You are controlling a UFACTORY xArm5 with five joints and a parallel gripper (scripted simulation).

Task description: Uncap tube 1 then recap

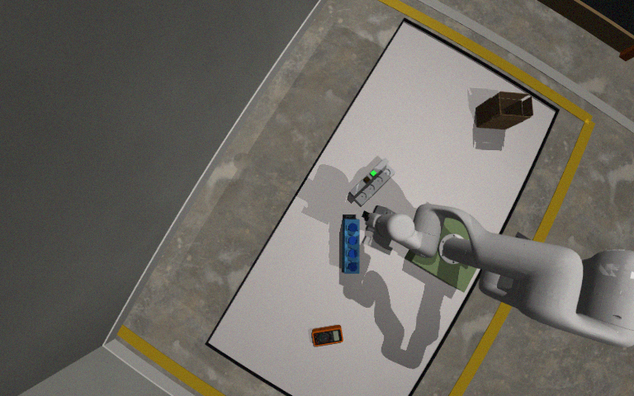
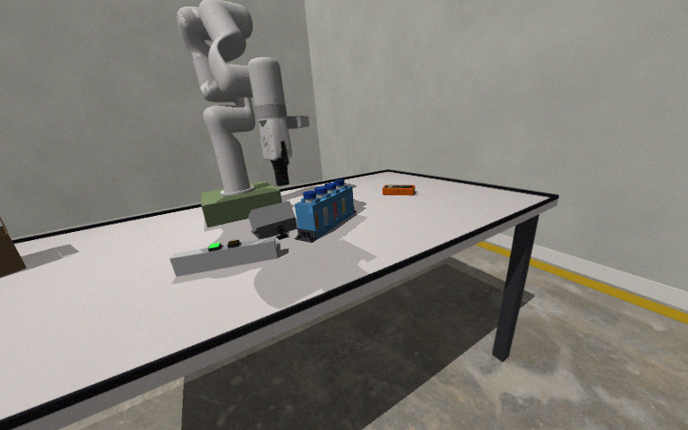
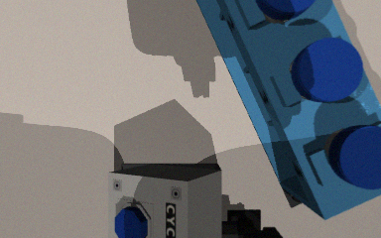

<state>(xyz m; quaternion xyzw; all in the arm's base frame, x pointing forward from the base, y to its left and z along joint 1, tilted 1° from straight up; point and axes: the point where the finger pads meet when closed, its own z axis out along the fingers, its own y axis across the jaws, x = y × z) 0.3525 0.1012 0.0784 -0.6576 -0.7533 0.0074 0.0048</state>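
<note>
The green key is 7 cm behind my hand, 6 cm to the right of it and 9 cm below it. Round my hand: blue cap (3 cm behind, 19 cm to the left, 5 cm below); then grey key housing (5 cm behind, 4 cm to the right, 11 cm below); then blue key (7 cm behind, 2 cm to the right, 9 cm below).
</note>
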